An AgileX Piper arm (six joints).
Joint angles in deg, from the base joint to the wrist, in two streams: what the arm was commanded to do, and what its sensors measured. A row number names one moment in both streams.
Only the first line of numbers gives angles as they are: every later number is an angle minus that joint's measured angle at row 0.
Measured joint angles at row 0:
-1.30, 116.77, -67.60, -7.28, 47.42, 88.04
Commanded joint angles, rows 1 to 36:
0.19, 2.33, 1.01, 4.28, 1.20, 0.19
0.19, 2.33, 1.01, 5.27, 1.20, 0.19
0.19, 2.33, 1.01, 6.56, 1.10, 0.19
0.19, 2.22, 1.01, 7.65, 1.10, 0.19
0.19, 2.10, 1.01, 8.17, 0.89, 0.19
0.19, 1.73, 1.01, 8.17, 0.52, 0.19
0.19, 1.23, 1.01, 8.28, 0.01, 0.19
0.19, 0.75, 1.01, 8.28, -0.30, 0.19
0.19, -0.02, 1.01, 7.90, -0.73, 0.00
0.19, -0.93, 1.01, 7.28, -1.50, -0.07
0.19, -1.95, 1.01, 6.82, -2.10, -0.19
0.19, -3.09, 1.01, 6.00, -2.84, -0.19
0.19, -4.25, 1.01, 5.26, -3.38, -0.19
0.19, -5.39, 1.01, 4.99, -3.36, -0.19
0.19, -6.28, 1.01, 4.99, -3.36, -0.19
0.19, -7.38, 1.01, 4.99, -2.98, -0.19
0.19, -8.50, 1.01, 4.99, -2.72, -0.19
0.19, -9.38, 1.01, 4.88, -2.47, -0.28
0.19, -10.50, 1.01, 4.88, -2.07, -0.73
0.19, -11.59, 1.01, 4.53, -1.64, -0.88
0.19, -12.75, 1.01, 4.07, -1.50, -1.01
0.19, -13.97, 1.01, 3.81, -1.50, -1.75
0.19, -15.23, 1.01, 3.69, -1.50, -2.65
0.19, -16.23, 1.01, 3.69, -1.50, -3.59
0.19, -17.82, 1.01, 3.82, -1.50, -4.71
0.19, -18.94, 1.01, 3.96, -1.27, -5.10
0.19, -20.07, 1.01, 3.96, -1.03, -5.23
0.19, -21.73, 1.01, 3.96, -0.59, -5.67
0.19, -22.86, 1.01, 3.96, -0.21, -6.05
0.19, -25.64, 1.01, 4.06, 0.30, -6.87
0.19, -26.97, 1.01, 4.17, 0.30, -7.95
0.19, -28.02, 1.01, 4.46, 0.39, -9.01
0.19, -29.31, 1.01, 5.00, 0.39, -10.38
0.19, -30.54, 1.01, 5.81, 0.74, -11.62
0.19, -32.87, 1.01, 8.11, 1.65, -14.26
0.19, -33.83, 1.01, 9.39, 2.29, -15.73
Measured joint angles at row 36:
-0.02, -29.59, 0.95, 5.48, 0.58, -10.54
